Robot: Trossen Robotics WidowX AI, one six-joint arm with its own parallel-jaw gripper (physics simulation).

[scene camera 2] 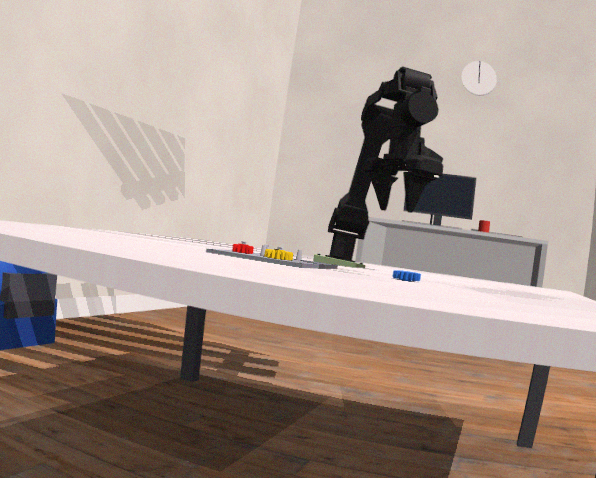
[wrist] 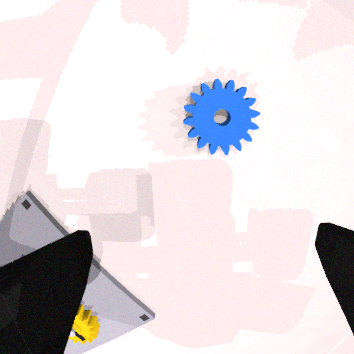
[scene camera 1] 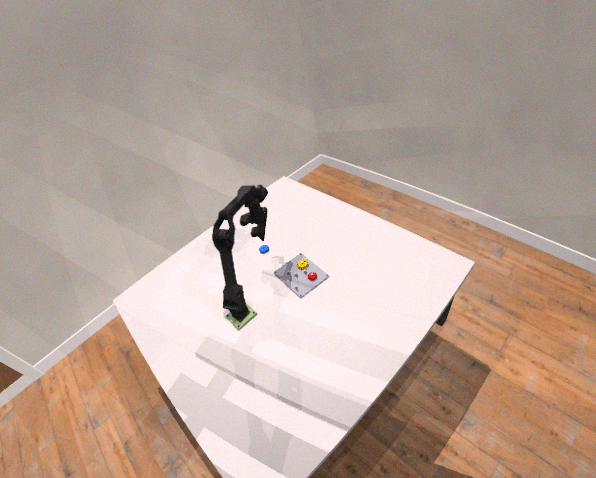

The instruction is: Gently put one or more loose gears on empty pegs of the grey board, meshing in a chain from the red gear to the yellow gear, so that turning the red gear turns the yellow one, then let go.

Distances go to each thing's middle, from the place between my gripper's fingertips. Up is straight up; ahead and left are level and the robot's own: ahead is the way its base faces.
Now: hand 12 cm above the blue gear (wrist: 235, 126), 4 cm to the right of it and 1 cm past it. From my hand the other things lie so: yellow gear (wrist: 85, 326): 21 cm to the right, 11 cm below, 2 cm ahead; then grey board (scene camera 1: 304, 285): 23 cm to the right, 12 cm below, 3 cm behind.
